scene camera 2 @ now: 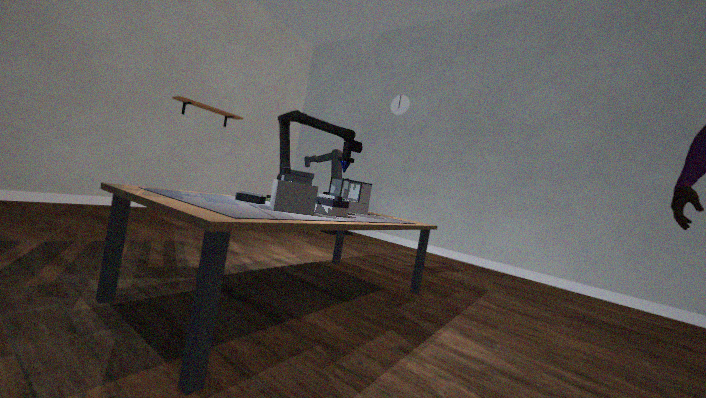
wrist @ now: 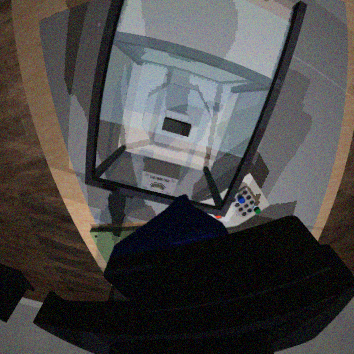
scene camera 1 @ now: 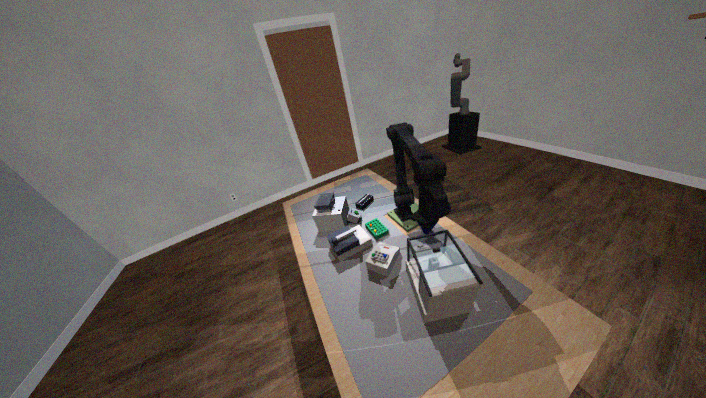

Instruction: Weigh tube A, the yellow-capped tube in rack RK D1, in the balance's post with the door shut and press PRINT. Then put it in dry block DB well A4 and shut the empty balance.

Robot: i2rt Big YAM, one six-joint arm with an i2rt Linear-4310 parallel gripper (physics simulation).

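Places are measured from the arm's base along level axes (x back, y right, z up), in centimetres.
Pixels of known places: gripper, between the fingertips: (scene camera 2: 343,172) (wrist: 184,200) (scene camera 1: 426,233); arm's base, origin of its link: (scene camera 1: 403,214).
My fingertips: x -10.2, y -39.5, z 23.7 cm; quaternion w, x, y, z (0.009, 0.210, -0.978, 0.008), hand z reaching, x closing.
Observation:
For each thing: its top centre in the pictures, then the offset to it from my fingertips. "spot": a spot on its surface instead. Level surfaces: height alone.
- balance, centre of its top: (wrist: 172,139) (scene camera 1: 435,246) (scene camera 2: 346,178) dx +1.3, dy -4.2, dz -3.2 cm
- small dark post, a spot on its surface: (wrist: 176,126) (scene camera 1: 436,248) spot: dx +1.1, dy -5.3, dz -3.2 cm
- white dry block, centre of its top: (wrist: 233,209) (scene camera 1: 382,251) dx -13.5, dy +14.0, dz -18.4 cm
- green rack, centre of its top: (scene camera 1: 376,226) dx -9.2, dy +35.6, dz -22.4 cm
- white box with a grey top, centre of its top: (scene camera 2: 295,171) (scene camera 1: 334,197) dx -27.4, dy +53.8, dz -6.4 cm
- black instrument, centre of its top: (scene camera 1: 346,231) (scene camera 2: 327,194) dx -26.4, dy +31.3, dz -15.2 cm
- small black rack, centre of its top: (scene camera 2: 251,192) (scene camera 1: 363,198) dx -7.5, dy +64.7, dz -20.6 cm
- grey mat, height of its surface: dz -25.4 cm
My gripper (scene camera 1: 426,230) (scene camera 2: 344,167) (wrist: 184,200) is shut with nothing between its dark blue fingers. It hangs just above the near end of the balance (scene camera 1: 452,297) (scene camera 2: 362,193) (wrist: 100,105), a glass chamber in a dark frame on a white base. A small dark post (scene camera 1: 435,249) (wrist: 176,126) stands inside the chamber; I see no tube on it. The white dry block (scene camera 1: 392,263) (wrist: 232,215) stands left of the balance, with blue and green caps showing on top. The green rack (scene camera 1: 377,227) lies behind it. I cannot make out a yellow cap in any view.
A white box with a grey top (scene camera 1: 329,210), a grey and black instrument (scene camera 1: 347,240) and a small black rack (scene camera 1: 364,200) stand on the grey mat (scene camera 1: 375,336). The arm's base sits on a green plate (scene camera 1: 402,221). A person's hand (scene camera 2: 684,203) shows at the far right.

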